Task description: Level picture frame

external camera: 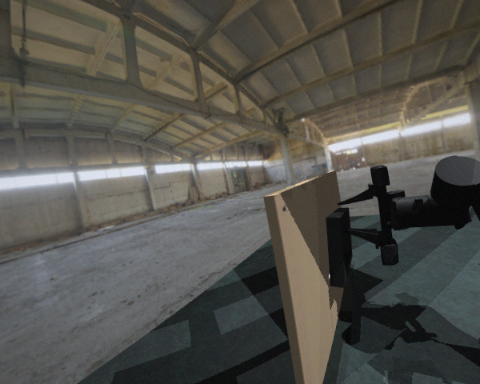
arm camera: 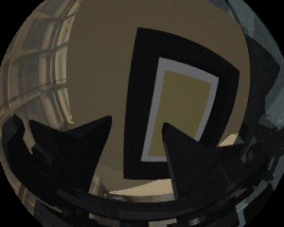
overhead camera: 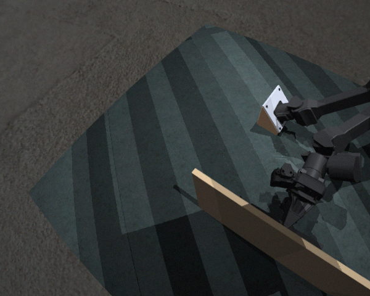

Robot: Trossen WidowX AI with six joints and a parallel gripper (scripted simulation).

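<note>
Now: gripper tip 5 cm above the picture frame, 1 cm to the right of it and 1 cm short of it. Round my gripper tip: tan wall board: 6 cm below, 2 cm to the left, 2 cm ahead.
</note>
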